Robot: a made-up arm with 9 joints. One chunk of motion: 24 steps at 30 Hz.
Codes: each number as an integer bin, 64 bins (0 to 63) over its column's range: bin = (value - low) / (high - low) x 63, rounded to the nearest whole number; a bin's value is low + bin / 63 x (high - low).
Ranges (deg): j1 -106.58..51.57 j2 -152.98..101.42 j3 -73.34..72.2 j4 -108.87..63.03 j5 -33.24..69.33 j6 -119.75..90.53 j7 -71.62..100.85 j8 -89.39..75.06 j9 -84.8..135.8
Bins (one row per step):
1: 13 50 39 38 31 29 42 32 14
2: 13 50 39 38 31 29 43 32 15
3: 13 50 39 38 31 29 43 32 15
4: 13 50 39 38 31 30 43 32 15
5: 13 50 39 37 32 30 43 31 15
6: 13 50 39 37 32 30 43 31 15
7: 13 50 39 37 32 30 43 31 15
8: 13 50 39 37 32 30 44 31 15
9: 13 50 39 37 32 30 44 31 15
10: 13 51 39 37 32 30 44 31 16
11: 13 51 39 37 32 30 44 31 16
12: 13 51 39 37 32 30 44 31 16
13: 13 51 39 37 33 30 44 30 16
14: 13 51 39 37 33 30 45 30 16
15: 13 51 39 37 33 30 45 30 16
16: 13 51 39 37 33 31 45 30 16
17: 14 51 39 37 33 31 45 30 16
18: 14 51 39 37 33 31 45 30 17
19: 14 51 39 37 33 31 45 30 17
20: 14 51 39 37 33 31 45 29 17
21: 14 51 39 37 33 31 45 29 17
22: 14 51 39 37 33 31 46 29 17
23: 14 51 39 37 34 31 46 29 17
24: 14 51 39 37 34 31 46 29 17
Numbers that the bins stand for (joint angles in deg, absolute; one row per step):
1: -73.95 48.92 16.76 -5.18 17.23 -22.95 43.36 -5.86 -35.78
2: -73.95 48.92 16.76 -5.18 17.23 -22.95 46.10 -5.86 -32.28
3: -73.95 48.92 16.76 -5.18 17.23 -22.95 46.10 -5.86 -32.28
4: -73.95 48.92 16.76 -5.18 17.23 -19.62 46.10 -5.86 -32.28
5: -73.95 48.92 16.76 -7.91 18.86 -19.62 46.10 -8.47 -32.28
6: -73.95 48.92 16.76 -7.91 18.86 -19.62 46.10 -8.47 -32.28
7: -73.95 48.92 16.76 -7.91 18.86 -19.62 46.10 -8.47 -32.28
8: -73.95 48.92 16.76 -7.91 18.86 -19.62 48.84 -8.47 -32.28
9: -73.95 48.92 16.76 -7.91 18.86 -19.62 48.84 -8.47 -32.28
10: -73.95 52.96 16.76 -7.91 18.86 -19.62 48.84 -8.47 -28.77
11: -73.95 52.96 16.76 -7.91 18.86 -19.62 48.84 -8.47 -28.77
12: -73.95 52.96 16.76 -7.91 18.86 -19.62 48.84 -8.47 -28.77
13: -73.95 52.96 16.76 -7.91 20.49 -19.62 48.84 -11.08 -28.77
14: -73.95 52.96 16.76 -7.91 20.49 -19.62 51.57 -11.08 -28.77
15: -73.95 52.96 16.76 -7.91 20.49 -19.62 51.57 -11.08 -28.77
16: -73.95 52.96 16.76 -7.91 20.49 -16.28 51.57 -11.08 -28.77
17: -71.44 52.96 16.76 -7.91 20.49 -16.28 51.57 -11.08 -28.77
18: -71.44 52.96 16.76 -7.91 20.49 -16.28 51.57 -11.08 -25.27
19: -71.44 52.96 16.76 -7.91 20.49 -16.28 51.57 -11.08 -25.27
20: -71.44 52.96 16.76 -7.91 20.49 -16.28 51.57 -13.69 -25.27
21: -71.44 52.96 16.76 -7.91 20.49 -16.28 51.57 -13.69 -25.27
22: -71.44 52.96 16.76 -7.91 20.49 -16.28 54.31 -13.69 -25.27
23: -71.44 52.96 16.76 -7.91 22.12 -16.28 54.31 -13.69 -25.27
24: -71.44 52.96 16.76 -7.91 22.12 -16.28 54.31 -13.69 -25.27

